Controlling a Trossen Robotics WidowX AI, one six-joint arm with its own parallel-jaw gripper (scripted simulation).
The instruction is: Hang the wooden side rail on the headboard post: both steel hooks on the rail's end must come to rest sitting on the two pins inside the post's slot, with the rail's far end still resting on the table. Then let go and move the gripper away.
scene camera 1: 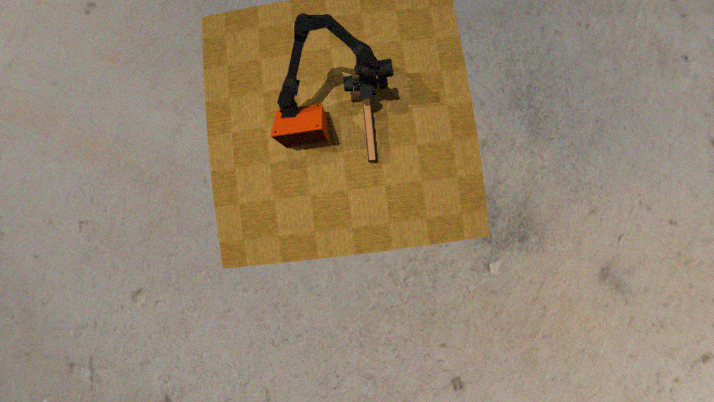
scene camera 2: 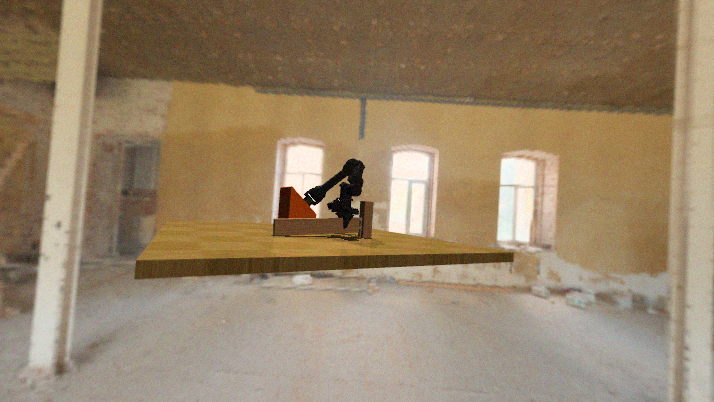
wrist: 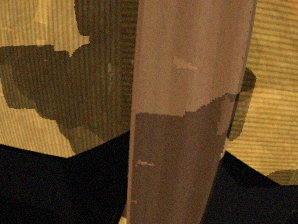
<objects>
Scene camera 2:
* wooden side rail
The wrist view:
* my gripper
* wooden side rail
</objects>
